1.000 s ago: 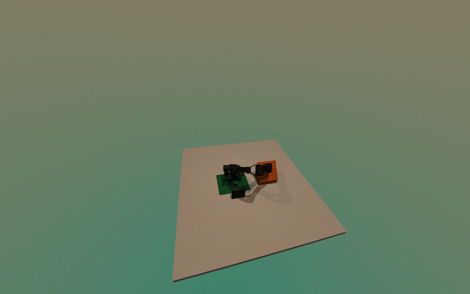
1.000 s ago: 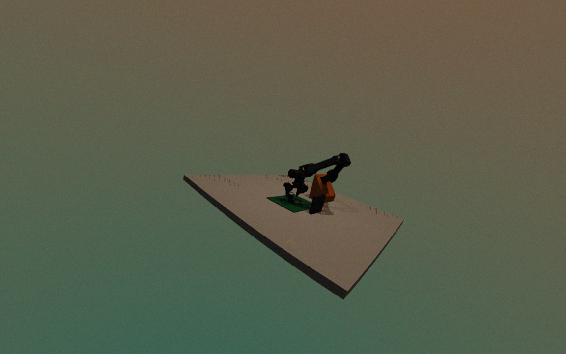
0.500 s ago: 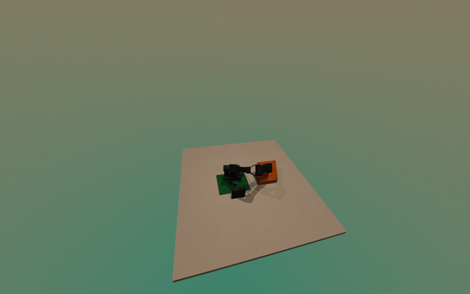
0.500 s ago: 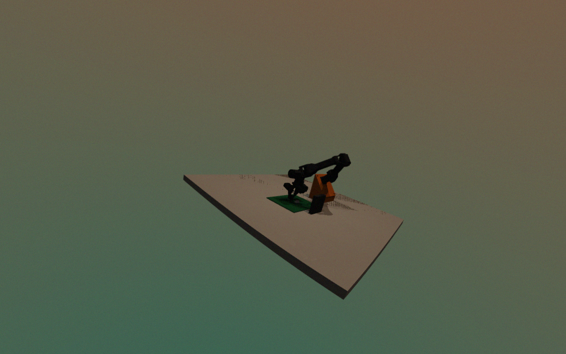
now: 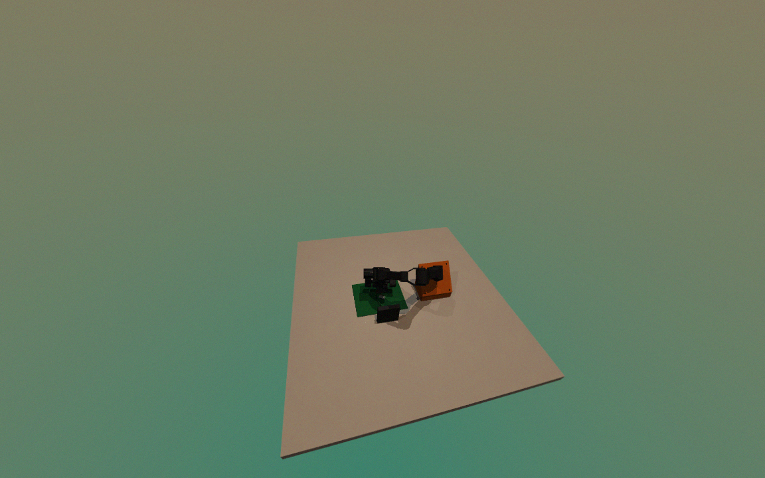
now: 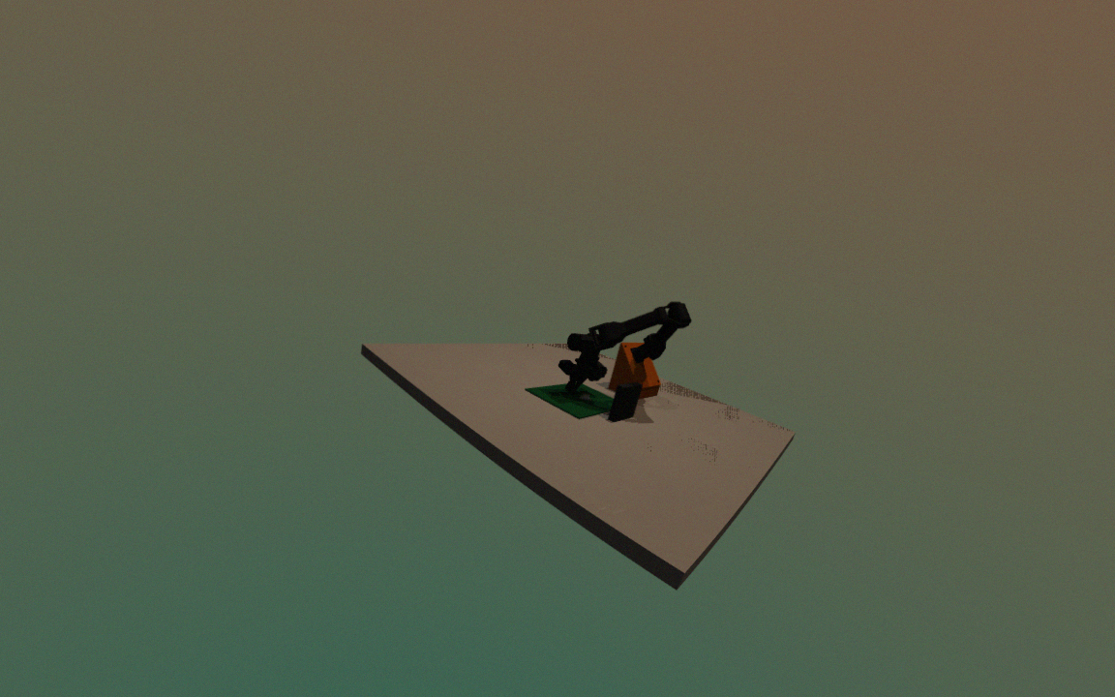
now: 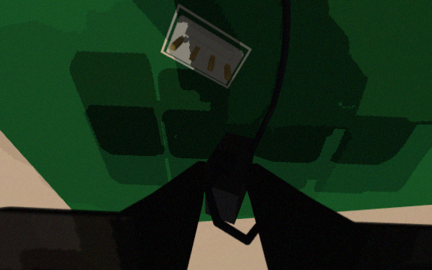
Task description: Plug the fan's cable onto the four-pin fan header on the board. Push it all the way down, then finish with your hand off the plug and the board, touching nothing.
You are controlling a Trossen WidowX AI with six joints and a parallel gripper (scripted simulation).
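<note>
Right now the green board is 20 mm ahead of my gripper tip, 40 mm to the left of it and 40 mm below it. Round my gripper tip: black fan 10 mm ahead, 210 mm to the left, 30 mm above; white four-pin fan header 60 mm to the left, 20 mm below; black fan plug 10 mm to the right.
</note>
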